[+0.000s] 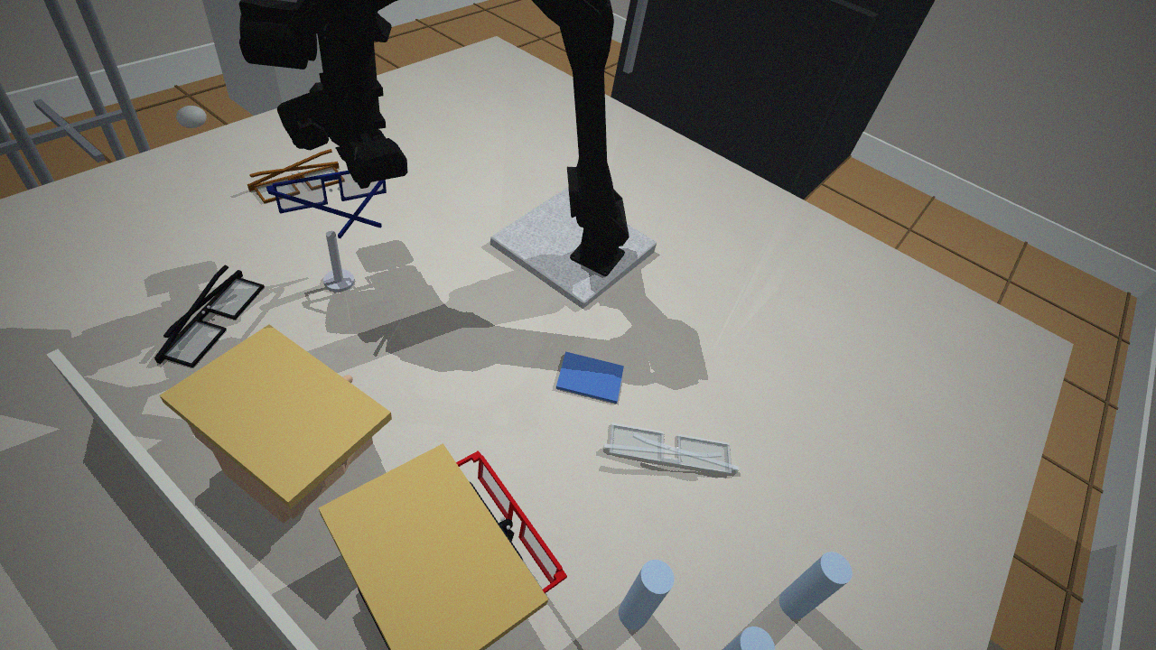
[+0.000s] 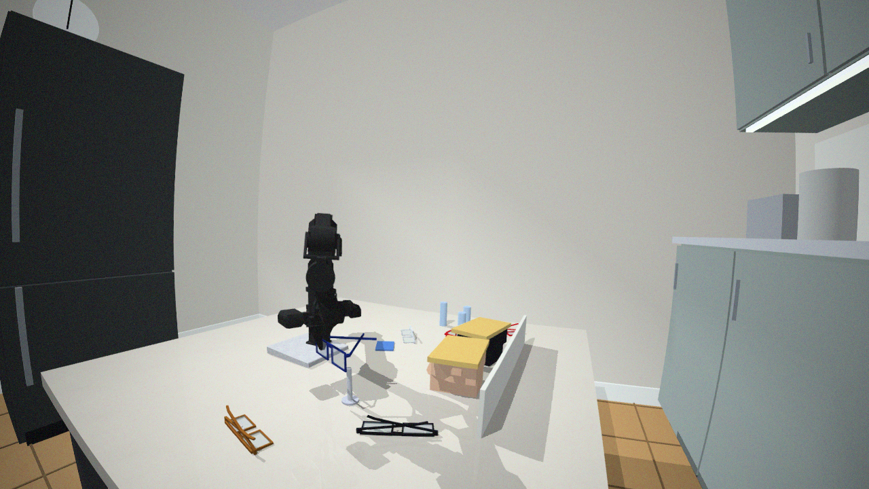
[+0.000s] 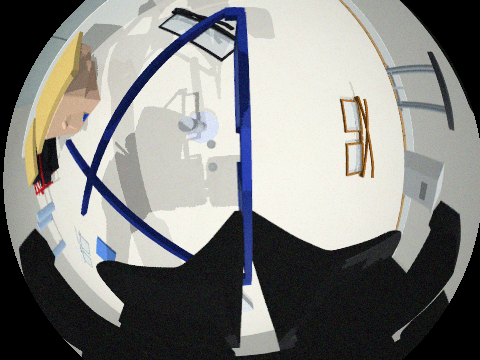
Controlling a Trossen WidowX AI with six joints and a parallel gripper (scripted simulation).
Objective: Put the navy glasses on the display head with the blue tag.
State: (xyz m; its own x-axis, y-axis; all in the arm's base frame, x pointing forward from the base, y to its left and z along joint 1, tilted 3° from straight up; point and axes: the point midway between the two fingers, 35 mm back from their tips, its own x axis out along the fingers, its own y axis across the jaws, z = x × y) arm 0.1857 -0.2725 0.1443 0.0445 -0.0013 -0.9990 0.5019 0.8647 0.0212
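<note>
My gripper tip is now 10 cm above the grey post stand and 7 cm short of it. Also, from my gripper tip: white panel (42 cm ahead, 25 cm to the left, 7 cm below); blue card (37 cm to the left, 12 cm below, 1 cm ahead); skin-coloured display head (27 cm ahead, 16 cm to the left, 6 cm below).
</note>
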